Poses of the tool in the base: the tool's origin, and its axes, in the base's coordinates. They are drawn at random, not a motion.
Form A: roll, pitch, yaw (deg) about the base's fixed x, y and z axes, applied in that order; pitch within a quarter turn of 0, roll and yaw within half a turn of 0; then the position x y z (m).
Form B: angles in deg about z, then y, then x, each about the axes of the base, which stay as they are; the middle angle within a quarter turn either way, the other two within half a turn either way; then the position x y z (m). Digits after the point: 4 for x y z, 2 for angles.
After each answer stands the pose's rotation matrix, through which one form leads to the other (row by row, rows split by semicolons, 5 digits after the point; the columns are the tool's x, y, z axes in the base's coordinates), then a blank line. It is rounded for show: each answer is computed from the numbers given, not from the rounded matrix.
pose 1, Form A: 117.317 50.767 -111.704 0.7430 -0.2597 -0.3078
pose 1, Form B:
108.96 -43.95 -113.78 0.7430 -0.2597 -0.3078
-0.23390 -0.68088 -0.69404; -0.58764 -0.46970 0.65884; -0.77458 0.56194 -0.29025

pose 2, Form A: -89.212 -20.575 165.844 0.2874 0.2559 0.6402
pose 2, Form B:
159.24 -13.88 89.24 0.2874 0.2559 0.6402
-0.90778 -0.34409 -0.23985; 0.22896 0.07260 -0.97072; 0.35143 -0.93612 0.01288

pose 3, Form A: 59.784 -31.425 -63.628 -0.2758 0.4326 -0.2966
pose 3, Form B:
-33.49 -62.97 19.11 -0.2758 0.4326 -0.2966
0.37904 0.25076 -0.89076; -0.76452 0.62720 -0.14876; 0.52138 0.73739 0.42944

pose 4, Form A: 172.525 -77.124 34.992 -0.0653 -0.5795 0.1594
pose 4, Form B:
-68.55 60.05 -116.27 -0.0653 -0.5795 0.1594
0.18256 0.46469 0.86645; 0.12779 -0.88500 0.44771; 0.97485 0.02899 -0.22095

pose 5, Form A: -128.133 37.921 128.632 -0.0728 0.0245 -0.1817
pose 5, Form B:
-122.13 -22.18 121.74 -0.0728 0.0245 -0.1817
-0.49250 0.78417 -0.37753; 0.61623 0.00788 -0.78752; -0.61457 -0.62050 -0.48711

